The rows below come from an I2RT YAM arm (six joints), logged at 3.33 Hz.
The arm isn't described. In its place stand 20 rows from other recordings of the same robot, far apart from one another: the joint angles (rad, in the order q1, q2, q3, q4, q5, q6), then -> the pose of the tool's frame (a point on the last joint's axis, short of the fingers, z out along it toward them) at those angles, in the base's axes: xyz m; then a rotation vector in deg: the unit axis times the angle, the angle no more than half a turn.
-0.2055 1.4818 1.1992 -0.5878 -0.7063 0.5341 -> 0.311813, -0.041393, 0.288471, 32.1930, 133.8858, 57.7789
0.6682 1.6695 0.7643 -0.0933 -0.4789 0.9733 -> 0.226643, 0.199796, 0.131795, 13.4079, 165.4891, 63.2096
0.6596 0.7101 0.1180 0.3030 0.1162 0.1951 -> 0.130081, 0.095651, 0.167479, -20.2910, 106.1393, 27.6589
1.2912 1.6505 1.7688 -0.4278 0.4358 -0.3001 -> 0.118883, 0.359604, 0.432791, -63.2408, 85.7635, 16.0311
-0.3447 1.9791 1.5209 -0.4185 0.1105 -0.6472 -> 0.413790, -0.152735, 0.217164, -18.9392, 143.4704, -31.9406
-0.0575 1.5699 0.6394 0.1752 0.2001 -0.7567 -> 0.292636, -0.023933, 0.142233, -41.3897, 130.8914, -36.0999
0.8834 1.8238 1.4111 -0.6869 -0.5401 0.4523 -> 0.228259, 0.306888, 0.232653, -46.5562, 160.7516, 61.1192
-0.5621 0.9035 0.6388 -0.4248 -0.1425 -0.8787 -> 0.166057, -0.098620, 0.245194, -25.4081, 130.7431, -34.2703
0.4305 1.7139 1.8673 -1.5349 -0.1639 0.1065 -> 0.280325, 0.135125, 0.364360, -28.9187, 168.6737, 17.8617
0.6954 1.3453 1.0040 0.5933 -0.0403 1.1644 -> 0.243265, 0.204862, 0.372673, 17.8671, 84.4453, 90.2662
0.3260 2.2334 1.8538 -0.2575 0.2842 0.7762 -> 0.495001, 0.156804, 0.222234, 36.8241, 120.2850, 17.8201
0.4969 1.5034 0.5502 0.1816 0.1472 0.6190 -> 0.240975, 0.124738, 0.135752, 12.4670, 134.8642, 21.8013
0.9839 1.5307 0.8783 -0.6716 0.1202 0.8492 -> 0.151546, 0.220157, 0.170199, -9.9150, 165.3640, 10.2373
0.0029 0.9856 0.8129 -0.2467 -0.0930 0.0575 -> 0.225791, 0.003961, 0.306011, -0.3299, 114.0555, 7.5368
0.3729 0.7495 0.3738 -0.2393 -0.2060 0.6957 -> 0.151541, 0.067103, 0.196476, 14.1577, 130.6852, 46.2981
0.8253 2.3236 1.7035 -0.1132 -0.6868 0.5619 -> 0.329487, 0.390167, 0.144662, -42.1753, 141.5804, 81.6255
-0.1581 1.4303 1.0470 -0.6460 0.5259 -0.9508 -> 0.280312, -0.062787, 0.249123, -50.3379, 151.0023, -59.5214
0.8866 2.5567 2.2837 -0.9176 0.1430 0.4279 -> 0.340661, 0.409642, 0.149543, -33.7030, 153.9148, 9.5878
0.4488 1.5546 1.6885 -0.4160 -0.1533 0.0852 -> 0.317833, 0.159095, 0.439244, -25.5570, 104.6897, 29.2963
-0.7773 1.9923 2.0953 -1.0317 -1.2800 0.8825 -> 0.320429, -0.267434, 0.371830, 68.7295, 103.2780, 91.6397
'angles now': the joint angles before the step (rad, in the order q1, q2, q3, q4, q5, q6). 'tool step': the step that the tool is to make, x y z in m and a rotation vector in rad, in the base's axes. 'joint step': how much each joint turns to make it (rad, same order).
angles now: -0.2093 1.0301 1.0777 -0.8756 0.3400 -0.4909
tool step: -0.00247 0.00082 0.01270 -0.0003 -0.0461 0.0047
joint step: -0.0003 -0.0113 0.0347 -0.0018 -0.0101 0.0030
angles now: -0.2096 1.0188 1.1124 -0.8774 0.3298 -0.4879
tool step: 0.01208 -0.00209 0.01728 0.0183 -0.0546 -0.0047
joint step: -0.0005 0.0513 0.0824 0.0105 -0.0172 0.0253
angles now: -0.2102 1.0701 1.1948 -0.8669 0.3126 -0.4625
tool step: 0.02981 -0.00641 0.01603 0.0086 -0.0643 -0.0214
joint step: 0.0001 0.1116 0.1081 0.0546 0.0018 0.0321
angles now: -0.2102 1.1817 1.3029 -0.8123 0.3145 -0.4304
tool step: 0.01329 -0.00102 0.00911 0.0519 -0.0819 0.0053
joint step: 0.0009 0.0392 0.0436 0.0496 -0.0452 0.0529
